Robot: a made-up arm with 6 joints. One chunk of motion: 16 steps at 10 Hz.
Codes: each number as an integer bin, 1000 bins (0 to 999) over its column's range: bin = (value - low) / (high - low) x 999, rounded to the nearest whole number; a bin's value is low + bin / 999 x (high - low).
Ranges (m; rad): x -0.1..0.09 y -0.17..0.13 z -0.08..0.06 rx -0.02..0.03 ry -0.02..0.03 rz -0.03..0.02
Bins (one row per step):
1: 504 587 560 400 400 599
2: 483 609 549 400 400 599
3: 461 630 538 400 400 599
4: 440 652 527 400 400 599
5: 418 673 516 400 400 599
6: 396 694 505 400 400 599
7: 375 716 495 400 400 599
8: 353 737 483 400 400 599
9: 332 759 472 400 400 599
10: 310 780 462 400 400 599
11: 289 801 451 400 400 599
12: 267 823 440 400 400 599
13: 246 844 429 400 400 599
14: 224 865 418 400 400 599
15: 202 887 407 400 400 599
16: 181 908 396 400 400 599
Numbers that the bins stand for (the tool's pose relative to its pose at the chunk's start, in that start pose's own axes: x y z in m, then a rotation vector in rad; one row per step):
1: -0.0041 0.0063 -0.0015 0.0000 0.0000 0.0000
2: -0.0081 0.0129 -0.0031 0.0000 0.0000 0.0000
3: -0.0123 0.0192 -0.0046 0.0000 0.0000 0.0000
4: -0.0163 0.0258 -0.0061 0.0000 0.0000 0.0000
5: -0.0205 0.0321 -0.0077 0.0000 0.0000 0.0000
6: -0.0247 0.0384 -0.0092 0.0000 0.0000 0.0000
7: -0.0287 0.0450 -0.0106 0.0000 0.0000 0.0000
8: -0.0329 0.0513 -0.0123 0.0000 0.0000 0.0000
9: -0.0369 0.0579 -0.0139 0.0000 0.0000 0.0000
10: -0.0410 0.0642 -0.0153 0.0000 0.0000 0.0000
11: -0.0450 0.0705 -0.0168 0.0000 0.0000 0.0000
12: -0.0492 0.0771 -0.0183 0.0000 0.0000 0.0000
13: -0.0532 0.0835 -0.0199 0.0000 0.0000 0.0000
14: -0.0574 0.0898 -0.0214 0.0000 0.0000 0.0000
15: -0.0616 0.0964 -0.0230 0.0000 0.0000 0.0000
16: -0.0656 0.1027 -0.0245 0.0000 0.0000 0.0000

